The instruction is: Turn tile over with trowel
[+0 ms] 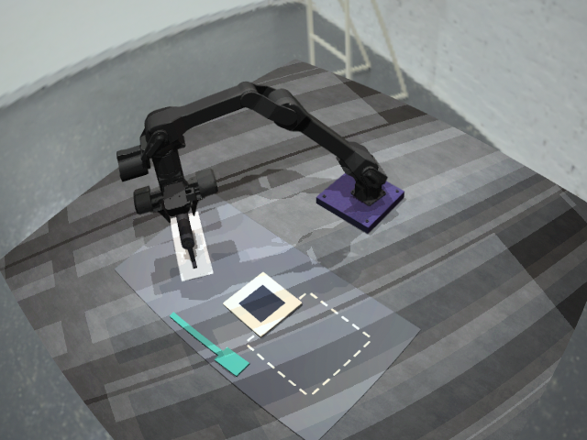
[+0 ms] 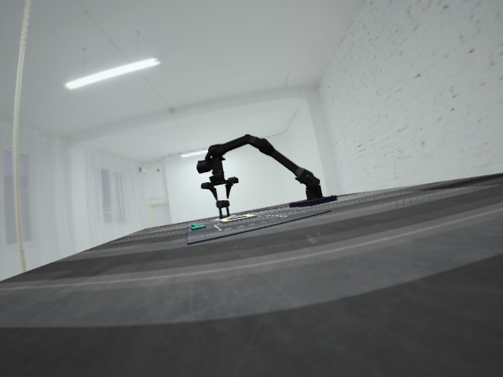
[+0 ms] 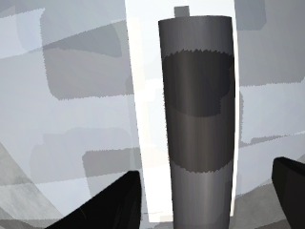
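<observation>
My gripper tip is 10 mm short of the black-handled trowel, 20 mm to the right of it and 50 mm above it. Also, from my gripper tip: tile (20 mm behind, 250 mm to the left, 90 mm below); then teal trowel (120 mm ahead, 270 mm to the left, 90 mm below); then grey mat (10 mm behind, 230 mm to the left, 110 mm below).
</observation>
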